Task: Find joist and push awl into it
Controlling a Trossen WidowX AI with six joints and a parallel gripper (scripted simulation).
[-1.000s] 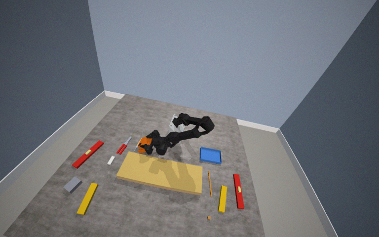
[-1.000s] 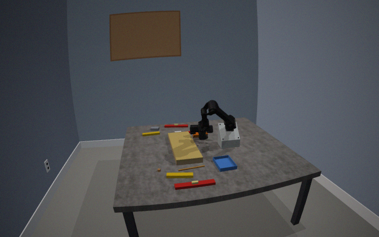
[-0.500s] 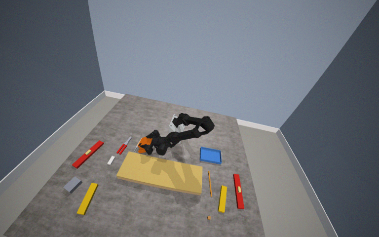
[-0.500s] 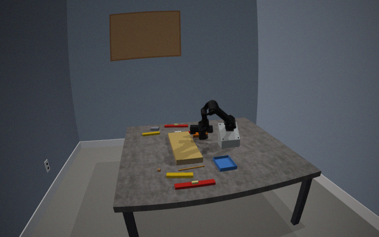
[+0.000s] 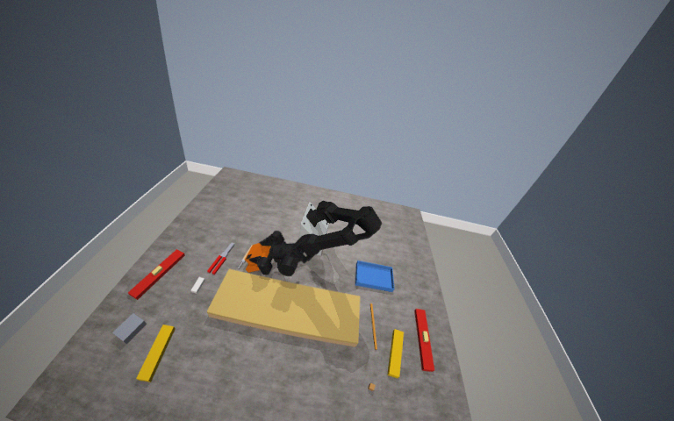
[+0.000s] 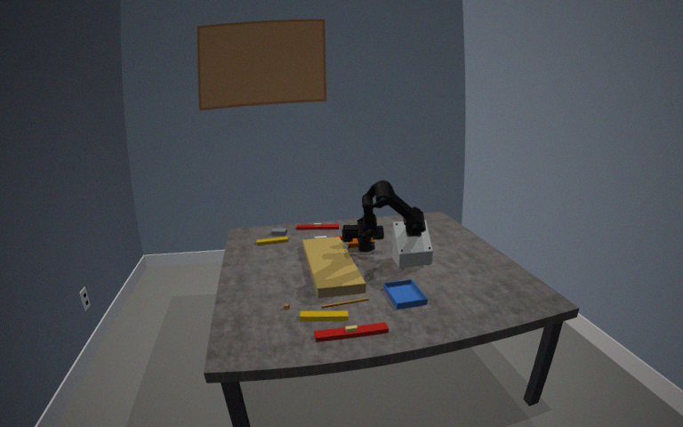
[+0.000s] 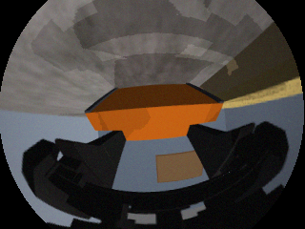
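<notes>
The orange stud finder is 10 mm ahead of my gripper tip and 10 mm below it. The rest, counted from my gripper tip: wooden-handled tool: 10 mm ahead, 40 mm to the right, 50 mm below; then grey block: 400 mm ahead, 240 mm to the right, 50 mm below; then white piece: 180 mm ahead, 140 mm to the right, 60 mm below.
</notes>
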